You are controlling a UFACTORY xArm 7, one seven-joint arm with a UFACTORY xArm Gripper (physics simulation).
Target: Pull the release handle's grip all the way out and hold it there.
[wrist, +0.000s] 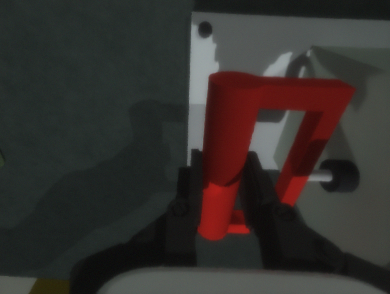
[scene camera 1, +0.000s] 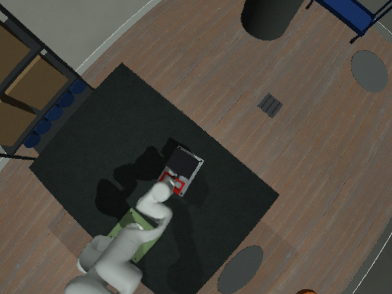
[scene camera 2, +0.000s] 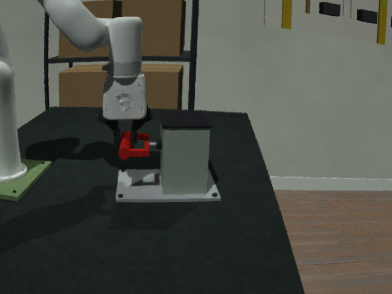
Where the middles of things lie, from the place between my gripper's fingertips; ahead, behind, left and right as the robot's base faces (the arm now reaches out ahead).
Right now my hand is 100 mm short of the light base plate point(scene camera 2: 134, 185) and 100 mm above it.
